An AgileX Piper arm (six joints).
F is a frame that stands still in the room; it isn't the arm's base.
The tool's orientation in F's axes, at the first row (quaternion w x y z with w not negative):
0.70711 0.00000 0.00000 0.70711
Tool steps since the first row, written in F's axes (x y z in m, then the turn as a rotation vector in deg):
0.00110 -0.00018 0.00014 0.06 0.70 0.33
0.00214 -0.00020 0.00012 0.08 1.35 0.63
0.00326 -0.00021 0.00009 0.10 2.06 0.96
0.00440 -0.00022 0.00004 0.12 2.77 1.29
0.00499 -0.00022 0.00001 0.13 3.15 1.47
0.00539 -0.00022 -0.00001 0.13 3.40 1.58
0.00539 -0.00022 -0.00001 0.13 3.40 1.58
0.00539 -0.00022 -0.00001 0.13 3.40 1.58
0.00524 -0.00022 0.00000 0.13 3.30 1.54
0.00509 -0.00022 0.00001 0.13 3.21 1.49
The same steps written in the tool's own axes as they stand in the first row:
-0.00018 -0.00110 0.00014 0.70 -0.06 0.33
-0.00020 -0.00214 0.00012 1.35 -0.08 0.63
-0.00021 -0.00326 0.00009 2.06 -0.10 0.96
-0.00022 -0.00440 0.00004 2.77 -0.12 1.29
-0.00022 -0.00499 0.00001 3.15 -0.13 1.47
-0.00022 -0.00539 -0.00001 3.40 -0.13 1.58
-0.00022 -0.00539 -0.00001 3.40 -0.13 1.58
-0.00022 -0.00539 -0.00001 3.40 -0.13 1.58
-0.00022 -0.00524 0.00000 3.30 -0.13 1.54
-0.00022 -0.00509 0.00001 3.21 -0.13 1.49

